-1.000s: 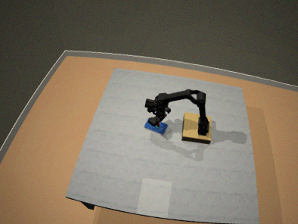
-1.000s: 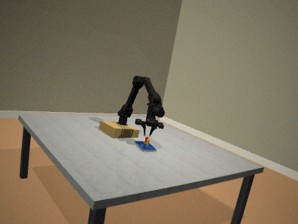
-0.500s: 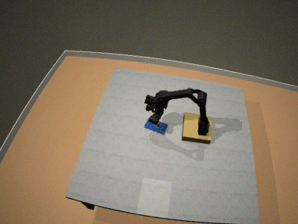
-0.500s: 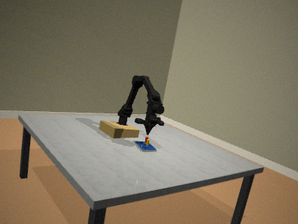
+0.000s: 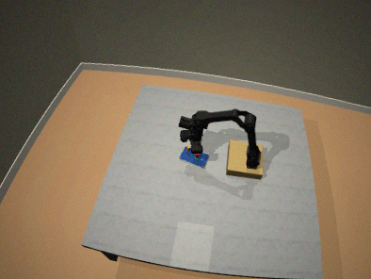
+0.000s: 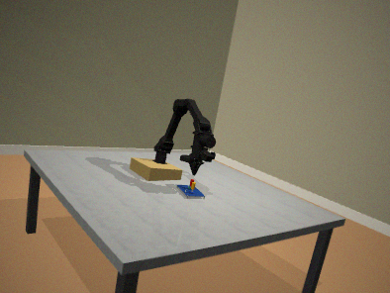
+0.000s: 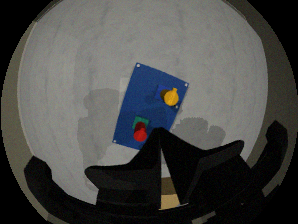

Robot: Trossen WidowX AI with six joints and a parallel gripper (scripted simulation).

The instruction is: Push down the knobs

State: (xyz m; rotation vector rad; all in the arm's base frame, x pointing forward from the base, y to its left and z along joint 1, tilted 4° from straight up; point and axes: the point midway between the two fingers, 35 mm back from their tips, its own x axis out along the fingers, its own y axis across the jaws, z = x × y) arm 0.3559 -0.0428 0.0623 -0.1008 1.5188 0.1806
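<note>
The yellow knob is 3 cm ahead of my gripper tip, 2 cm to the right of it and 4 cm below it. Also, from my gripper tip: red knob: 2 cm behind, 2 cm to the left, 5 cm below.
</note>
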